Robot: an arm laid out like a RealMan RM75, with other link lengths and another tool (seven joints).
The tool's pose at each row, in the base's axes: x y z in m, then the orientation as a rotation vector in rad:
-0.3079, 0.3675, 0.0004, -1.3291, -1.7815, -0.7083
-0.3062, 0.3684, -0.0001, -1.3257, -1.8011, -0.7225
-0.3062, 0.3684, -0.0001, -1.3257, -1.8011, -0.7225
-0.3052, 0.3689, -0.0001, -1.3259, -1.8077, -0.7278
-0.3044, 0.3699, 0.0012, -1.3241, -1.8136, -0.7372
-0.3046, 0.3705, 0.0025, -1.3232, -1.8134, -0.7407
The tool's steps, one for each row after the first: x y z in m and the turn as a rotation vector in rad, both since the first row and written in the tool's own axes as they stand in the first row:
-0.0002, 0.0019, 0.0005, -0.0093, -0.0087, -0.0180
-0.0002, 0.0019, 0.0005, -0.0093, -0.0087, -0.0180
-0.0001, 0.0030, 0.0007, -0.0136, -0.0122, -0.0236
0.0014, 0.0040, 0.0006, -0.0194, -0.0131, -0.0313
0.0029, 0.0040, 0.0004, -0.0213, -0.0117, -0.0328

